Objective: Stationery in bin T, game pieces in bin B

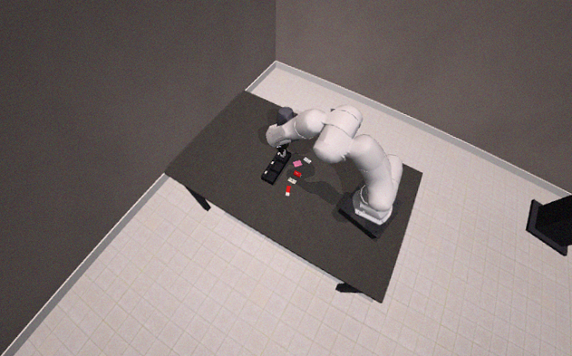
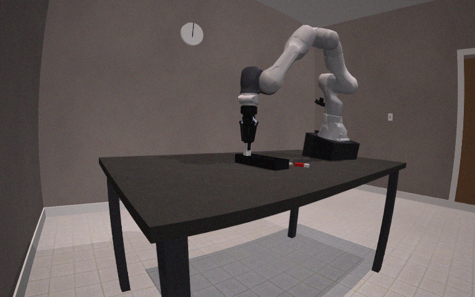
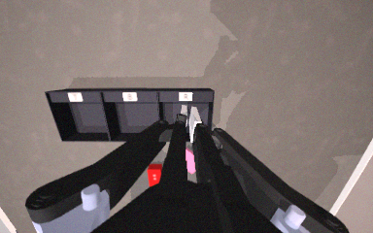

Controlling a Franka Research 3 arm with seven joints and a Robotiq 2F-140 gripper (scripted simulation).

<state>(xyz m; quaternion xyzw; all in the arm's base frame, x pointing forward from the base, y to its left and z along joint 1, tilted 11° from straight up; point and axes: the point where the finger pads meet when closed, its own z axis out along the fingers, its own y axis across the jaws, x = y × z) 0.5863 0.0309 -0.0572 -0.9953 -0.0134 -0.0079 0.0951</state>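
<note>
The black bin row is 9 cm to the left of my hand, 4 cm below it and 2 cm behind it. Also, from my hand: red-and-white eraser: 19 cm behind, 18 cm to the left, 5 cm below; then pink block: 11 cm behind, 5 cm below, 2 cm to the right.
</note>
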